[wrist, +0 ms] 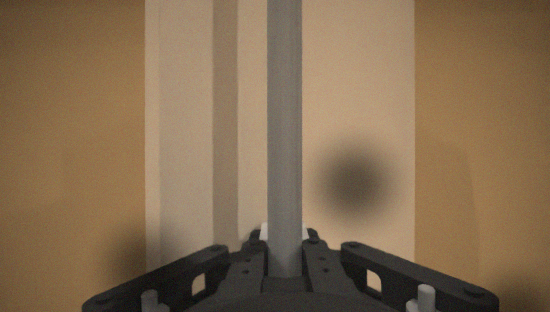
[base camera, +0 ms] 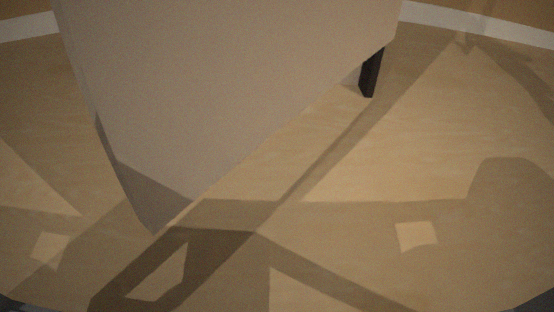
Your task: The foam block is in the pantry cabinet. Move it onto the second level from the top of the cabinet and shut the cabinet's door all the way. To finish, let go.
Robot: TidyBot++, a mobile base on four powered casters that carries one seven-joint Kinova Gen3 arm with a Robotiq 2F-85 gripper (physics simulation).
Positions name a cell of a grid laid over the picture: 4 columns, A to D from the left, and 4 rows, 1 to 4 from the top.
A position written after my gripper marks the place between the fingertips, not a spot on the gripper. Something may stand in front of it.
I see my gripper (wrist: C4) and a pantry cabinet (base camera: B2).
The pantry cabinet shows as well in the wrist view (wrist: C2).
